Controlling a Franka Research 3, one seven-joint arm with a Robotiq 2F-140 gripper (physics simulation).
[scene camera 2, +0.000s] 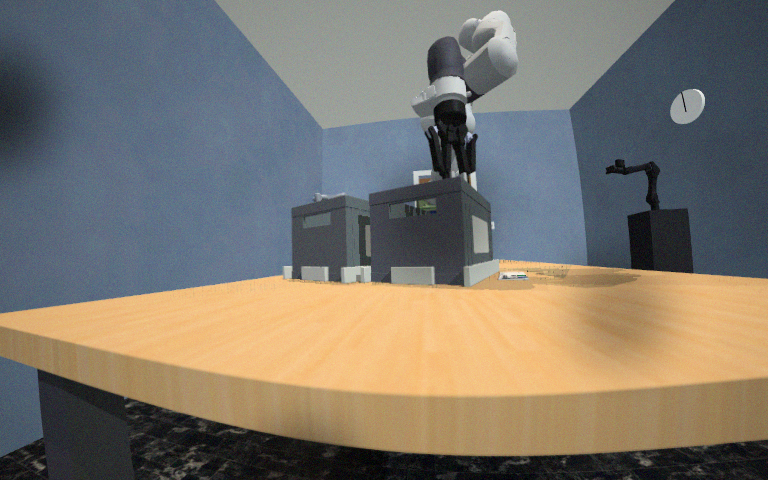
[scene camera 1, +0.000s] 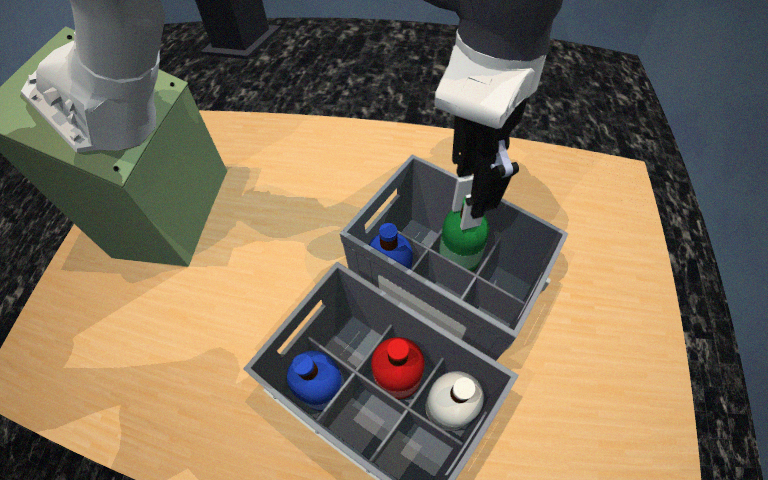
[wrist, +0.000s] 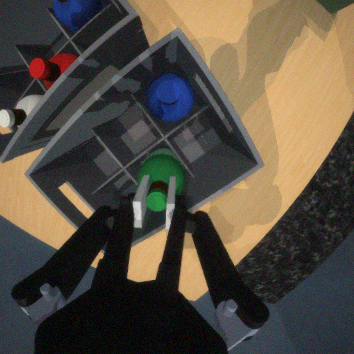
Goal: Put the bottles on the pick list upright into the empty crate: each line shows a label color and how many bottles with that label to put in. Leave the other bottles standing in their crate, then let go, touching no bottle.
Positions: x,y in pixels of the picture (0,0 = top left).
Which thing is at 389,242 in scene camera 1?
A blue bottle.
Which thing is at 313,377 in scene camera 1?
A blue bottle.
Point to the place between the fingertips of the gripper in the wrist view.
At 159,185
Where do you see a green bottle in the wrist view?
161,162
